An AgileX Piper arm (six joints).
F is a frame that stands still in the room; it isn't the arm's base.
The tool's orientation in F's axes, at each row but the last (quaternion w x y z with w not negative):
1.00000 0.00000 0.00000 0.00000
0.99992 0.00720 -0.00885 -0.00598
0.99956 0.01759 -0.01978 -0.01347
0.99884 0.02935 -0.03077 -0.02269
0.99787 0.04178 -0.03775 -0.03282
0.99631 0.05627 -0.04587 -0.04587
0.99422 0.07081 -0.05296 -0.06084
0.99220 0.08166 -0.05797 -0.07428
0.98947 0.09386 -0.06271 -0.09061
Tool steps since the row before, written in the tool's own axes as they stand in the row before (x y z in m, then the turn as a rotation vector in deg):
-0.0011 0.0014 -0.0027 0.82 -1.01 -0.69
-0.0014 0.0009 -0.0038 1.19 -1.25 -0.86
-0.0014 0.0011 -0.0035 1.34 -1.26 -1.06
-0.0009 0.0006 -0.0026 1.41 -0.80 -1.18
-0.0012 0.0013 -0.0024 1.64 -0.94 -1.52
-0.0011 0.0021 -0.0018 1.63 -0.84 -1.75
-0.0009 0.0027 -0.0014 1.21 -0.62 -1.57
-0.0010 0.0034 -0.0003 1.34 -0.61 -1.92
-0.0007 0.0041 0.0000 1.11 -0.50 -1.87
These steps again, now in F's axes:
-0.0011 0.0014 -0.0027 0.82 -1.01 -0.69
-0.0013 0.0010 -0.0038 1.19 -1.25 -0.86
-0.0012 0.0013 -0.0035 1.35 -1.26 -1.05
-0.0007 0.0008 -0.0026 1.45 -0.80 -1.14
-0.0009 0.0016 -0.0024 1.69 -0.92 -1.47
-0.0007 0.0024 -0.0016 1.71 -0.80 -1.69
-0.0004 0.0030 -0.0011 1.30 -0.55 -1.52
-0.0005 0.0035 0.0002 1.48 -0.51 -1.85
0.0000 0.0041 0.0007 1.26 -0.37 -1.80

